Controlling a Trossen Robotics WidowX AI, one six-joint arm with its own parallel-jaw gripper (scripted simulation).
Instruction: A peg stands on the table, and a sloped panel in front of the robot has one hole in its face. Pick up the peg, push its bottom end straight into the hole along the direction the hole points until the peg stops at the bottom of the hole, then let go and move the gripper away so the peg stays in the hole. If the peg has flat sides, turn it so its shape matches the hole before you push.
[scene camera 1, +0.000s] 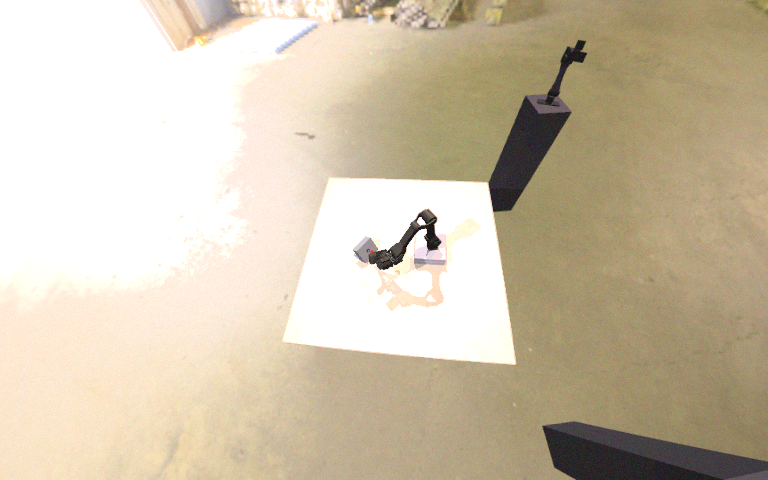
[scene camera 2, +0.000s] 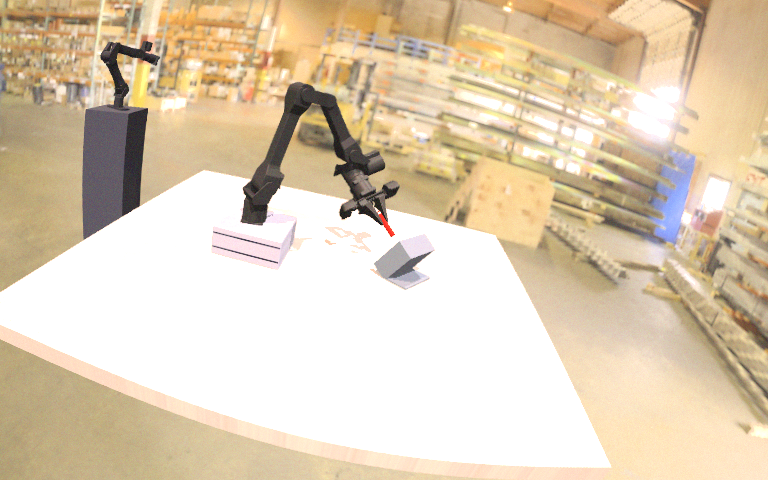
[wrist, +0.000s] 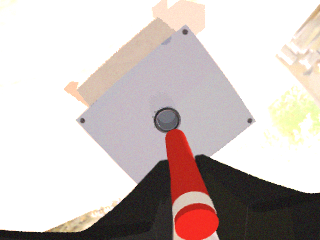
Labels:
My gripper (scene camera 2: 385, 223): 1.28 m from the lens. A sloped grey panel (scene camera 2: 406, 254) is 1.17 m from the lens.

